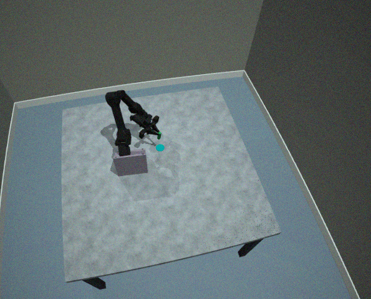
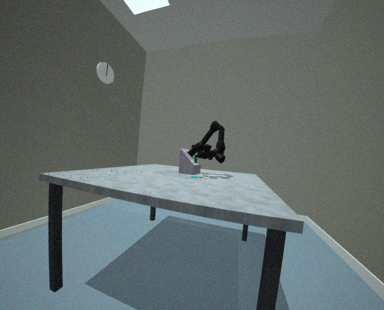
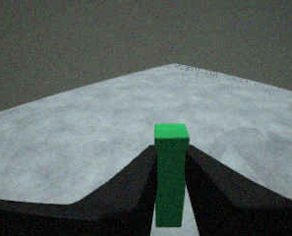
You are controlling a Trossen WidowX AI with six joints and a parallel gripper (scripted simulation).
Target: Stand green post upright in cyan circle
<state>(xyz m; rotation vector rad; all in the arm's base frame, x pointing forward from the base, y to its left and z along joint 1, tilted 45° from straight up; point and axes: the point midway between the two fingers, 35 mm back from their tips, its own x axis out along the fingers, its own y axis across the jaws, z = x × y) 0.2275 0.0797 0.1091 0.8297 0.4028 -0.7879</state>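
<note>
My gripper tip is 16 cm above the cyan circle. From my gripper tip the other things lie so: green post 2 cm below.
</note>
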